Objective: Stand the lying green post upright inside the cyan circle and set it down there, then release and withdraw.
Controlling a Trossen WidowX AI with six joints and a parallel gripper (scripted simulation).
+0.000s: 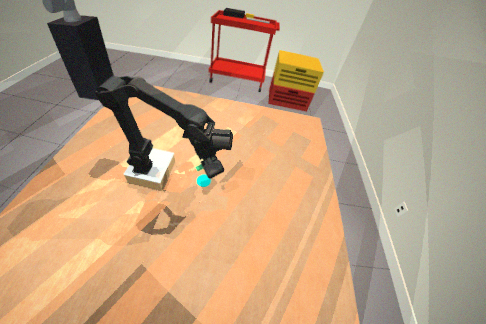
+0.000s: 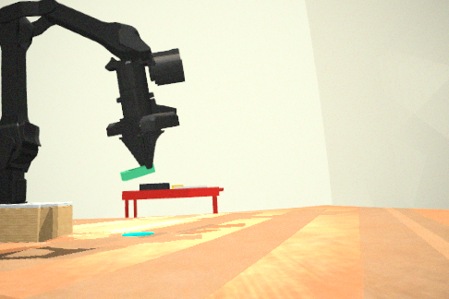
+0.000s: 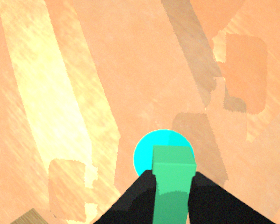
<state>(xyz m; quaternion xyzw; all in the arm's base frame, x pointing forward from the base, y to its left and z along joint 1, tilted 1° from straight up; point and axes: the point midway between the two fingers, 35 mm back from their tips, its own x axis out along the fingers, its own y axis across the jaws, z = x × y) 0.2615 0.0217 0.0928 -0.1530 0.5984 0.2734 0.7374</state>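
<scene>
The cyan circle is 12 cm below my gripper tip, 2 cm behind it and 1 cm to the right of it. The rest, counted from my gripper tip: green post: 2 cm behind, 1 cm to the right, 1 cm below.
</scene>
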